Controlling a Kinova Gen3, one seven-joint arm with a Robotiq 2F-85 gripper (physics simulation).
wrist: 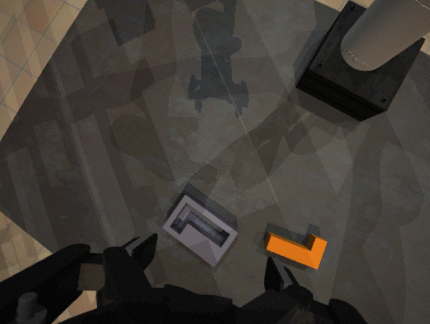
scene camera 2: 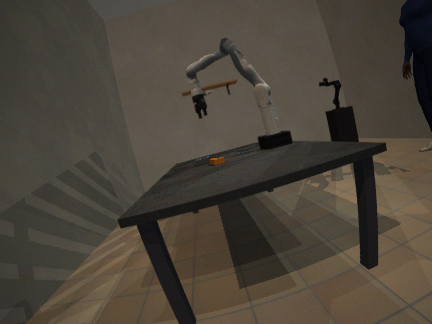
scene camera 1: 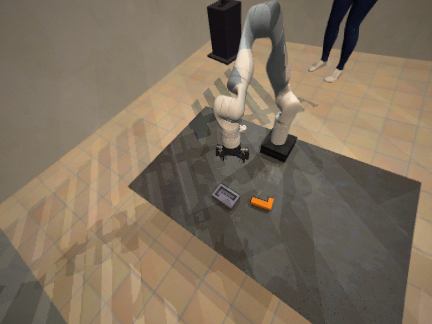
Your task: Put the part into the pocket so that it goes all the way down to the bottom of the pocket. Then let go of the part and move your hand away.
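Places are measured from the arm's base along level axes (x ahead, y left, z up), in metres.
Where they show: gripper, fingertip midpoint: [wrist: 209,257] [scene camera 2: 203,117] [scene camera 1: 232,161]; arm's base at its link origin: [wrist: 364,48] [scene camera 2: 273,133] [scene camera 1: 278,139].
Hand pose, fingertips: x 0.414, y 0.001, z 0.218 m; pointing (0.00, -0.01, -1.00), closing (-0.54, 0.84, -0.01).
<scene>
Each offset is from my fingertips to the top centre of the thing. Level surfaces: height alone.
The orange L-shaped part @[dy +0.167, dx -0.039, dz -0.267 m] [scene camera 1: 261,203] [scene camera 2: 217,161] [wrist: 294,249] lies flat on the dark table top, beside the grey block and apart from it. The grey block @[dy -0.003, dx +0.076, dz -0.261 m] [scene camera 1: 222,199] [wrist: 197,245] has an L-shaped pocket that opens upward and holds no part. In the scene camera 2 view the block is hard to make out behind the part. My gripper [scene camera 1: 234,159] [scene camera 2: 202,116] [wrist: 209,257] is open and empty. It points down and hangs high above the table, and it touches neither the part nor the block.
The dark table @[dz -0.297 m] [scene camera 1: 325,225] [scene camera 2: 280,167] [wrist: 225,145] carries the arm's black base [scene camera 1: 278,146] [scene camera 2: 275,140] [wrist: 345,80] near its back edge. A black pedestal [scene camera 1: 224,32] [scene camera 2: 342,124] stands on the floor behind. A person [scene camera 1: 344,37] [scene camera 2: 421,50] stands away from the table.
</scene>
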